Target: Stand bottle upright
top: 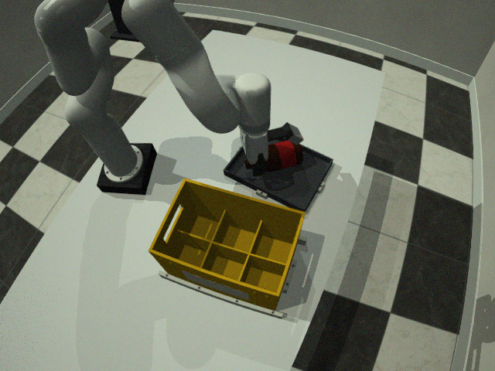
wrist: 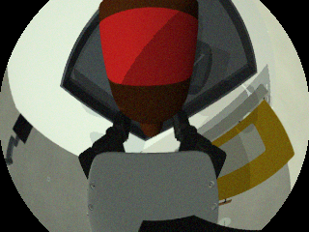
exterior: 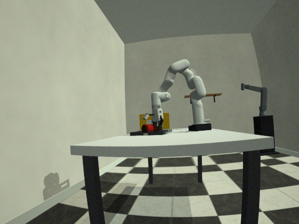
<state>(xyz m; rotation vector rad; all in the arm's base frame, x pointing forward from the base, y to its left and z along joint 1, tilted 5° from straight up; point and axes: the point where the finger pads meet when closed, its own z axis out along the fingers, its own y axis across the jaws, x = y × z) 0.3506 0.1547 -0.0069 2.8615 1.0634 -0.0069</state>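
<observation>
Now: hand 4 cm short of the brown bottle and 3 cm to the right of it. The rest, counted from my hand: dark grey tray 6 cm ahead, 3 cm to the left, 3 cm below; then yellow crate 6 cm ahead, 27 cm to the right, 4 cm above.
</observation>
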